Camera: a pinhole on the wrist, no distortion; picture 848 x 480 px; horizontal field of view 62.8 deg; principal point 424.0 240.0 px. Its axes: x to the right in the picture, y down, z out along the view. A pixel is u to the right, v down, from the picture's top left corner.
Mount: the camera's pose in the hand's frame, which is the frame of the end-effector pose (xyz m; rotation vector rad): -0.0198 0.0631 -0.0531 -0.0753 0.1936 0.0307
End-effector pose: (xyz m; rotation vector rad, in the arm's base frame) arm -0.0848 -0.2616 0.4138 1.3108 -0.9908 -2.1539
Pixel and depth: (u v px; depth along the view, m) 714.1 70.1 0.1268
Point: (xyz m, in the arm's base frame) -0.1674 -0.3063 0.4319
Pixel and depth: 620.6 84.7 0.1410
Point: -0.1773 -0.2939 0.4429
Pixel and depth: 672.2 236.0 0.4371
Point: -0.4911 -0.3500 0.4649
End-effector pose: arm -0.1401 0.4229 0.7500 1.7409 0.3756 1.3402
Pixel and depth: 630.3 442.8 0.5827
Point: 0.2999 0.2243 1.1155
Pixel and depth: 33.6 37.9 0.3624
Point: 0.1206 0.1743 0.6341
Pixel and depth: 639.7 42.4 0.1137
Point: -0.0890 0.4016 0.8037
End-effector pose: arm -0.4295 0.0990 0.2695 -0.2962 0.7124 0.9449
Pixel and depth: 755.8 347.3 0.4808
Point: -0.3082 0.5808 0.3551
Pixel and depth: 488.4 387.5 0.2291
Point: -0.4502 0.2858 0.3701
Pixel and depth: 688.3 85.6 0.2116
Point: -0.3588 0.2573 0.3083
